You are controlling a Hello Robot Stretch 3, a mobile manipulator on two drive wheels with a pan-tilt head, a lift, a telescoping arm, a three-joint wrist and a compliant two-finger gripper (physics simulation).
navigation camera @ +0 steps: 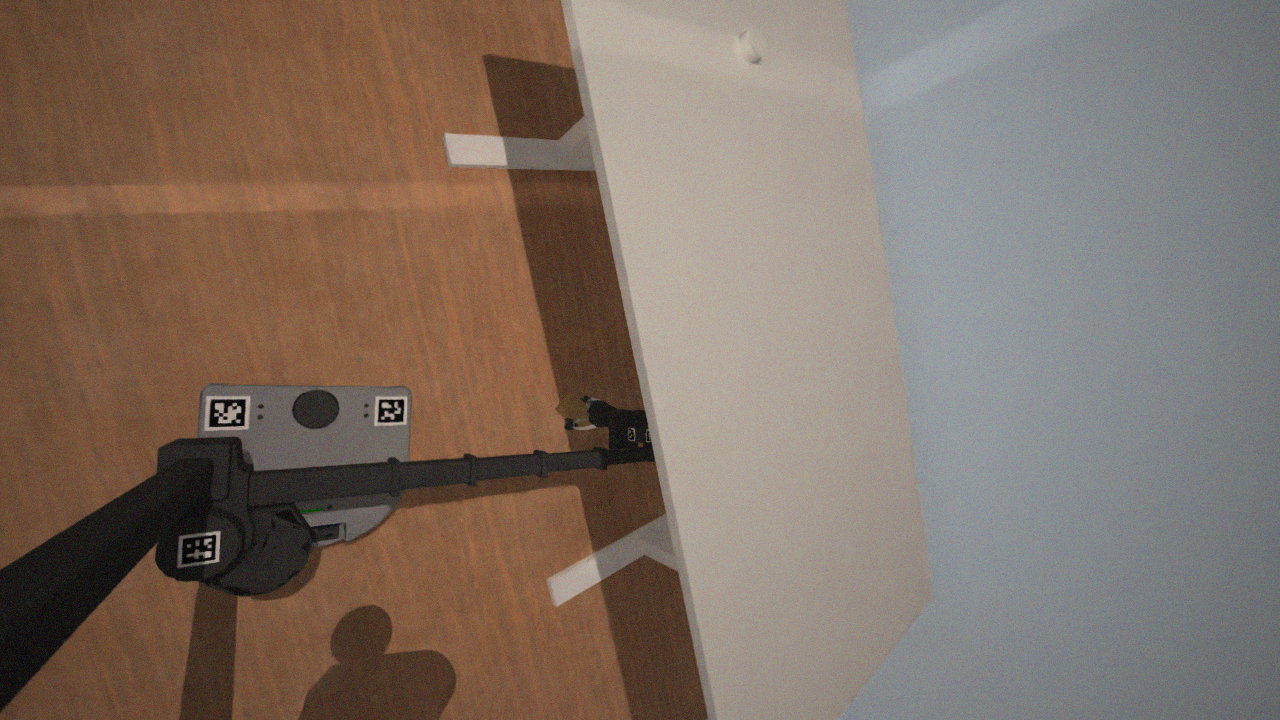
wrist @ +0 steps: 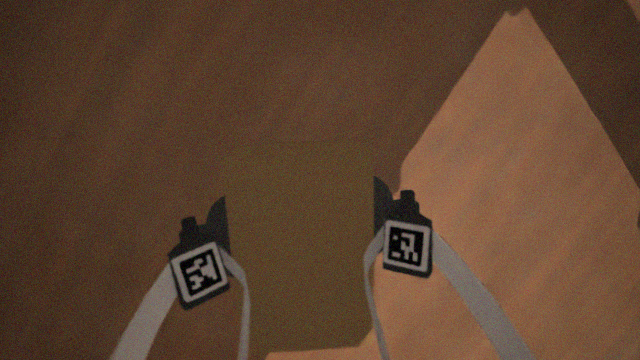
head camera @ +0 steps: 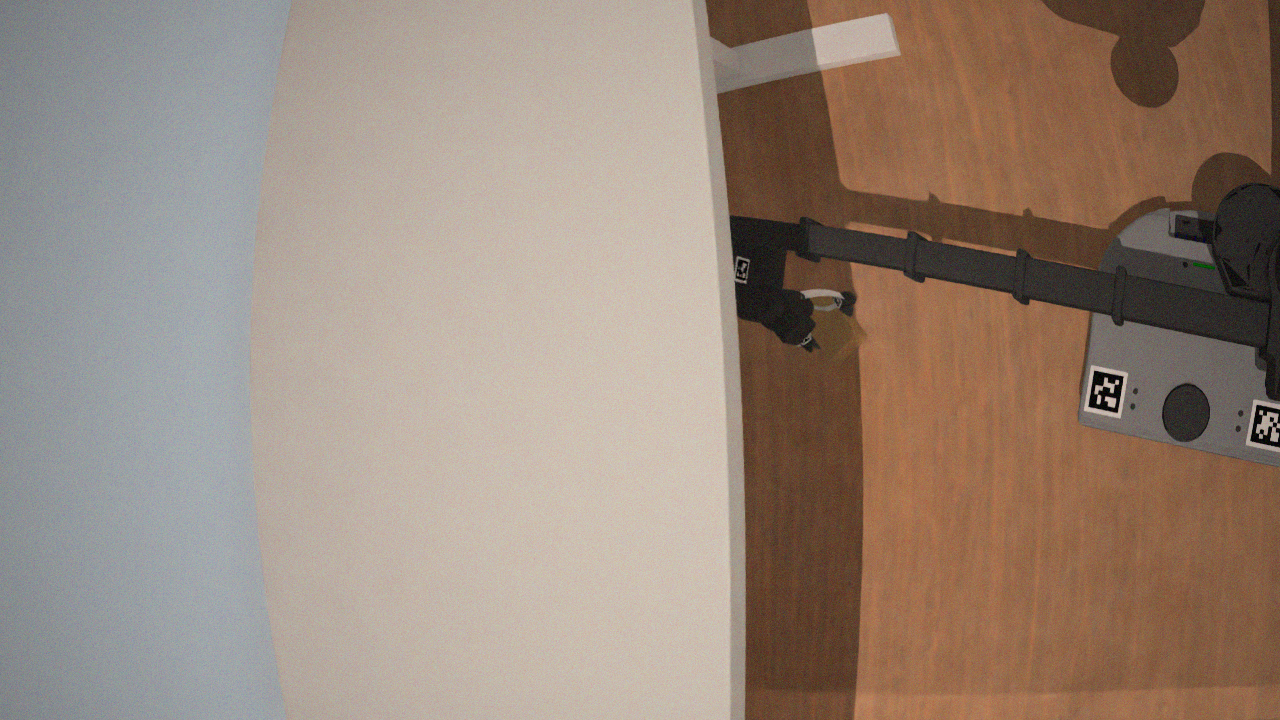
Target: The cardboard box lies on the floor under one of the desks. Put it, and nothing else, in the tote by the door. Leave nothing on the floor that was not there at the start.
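Where they show: gripper, fingertip midpoint: [navigation camera: 574, 412] [head camera: 834, 323]; robot's base, link origin: [navigation camera: 315, 407] [head camera: 1183, 410].
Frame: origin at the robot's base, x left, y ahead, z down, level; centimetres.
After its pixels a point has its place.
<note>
The cardboard box [head camera: 837, 340] {z -5.4, x -61.1, y 0.3 cm} [navigation camera: 571, 408] {z -5.4, x -60.9, y -0.8 cm} [wrist: 305, 290] is a dull olive-brown block in the shadow at the desk's front edge. My gripper [head camera: 828, 323] {z -1.1, x -64.2, y -2.2 cm} [navigation camera: 578, 412] {z -1.1, x -64.2, y -2.2 cm} [wrist: 300, 211] {z -1.1, x -64.2, y -2.2 cm} is shut on it, with one fingertip pad flat against each of two opposite sides in the wrist view. I cannot tell whether the box touches the floor. The desk [head camera: 501, 358] {z -72.0, x -60.7, y 7.1 cm} [navigation camera: 760, 268] {z -72.0, x -62.6, y 27.0 cm} has a pale top that hides part of my wrist in the head and navigation views. The tote and the door do not show in these views.
White desk legs [head camera: 854, 40] {z -2.6, x -65.0, y -51.3 cm} [navigation camera: 483, 150] {z -2.5, x -33.9, y 68.6 cm} reach out past the front edge; another leg [navigation camera: 581, 577] {z -2.5, x -67.0, y -50.9 cm} is near my arm in the navigation view. My arm [head camera: 966, 264] {z -36.7, x -31.4, y -10.4 cm} [navigation camera: 501, 467] {z -36.7, x -29.7, y -10.2 cm} extends from the base [head camera: 1150, 358] {z -16.0, x -6.9, y -5.6 cm} [navigation camera: 349, 434] {z -16.0, x -5.7, y -4.7 cm} to the desk. A small white object [navigation camera: 750, 46] {z -74.2, x -57.5, y 64.7 cm} is on the desk top.
</note>
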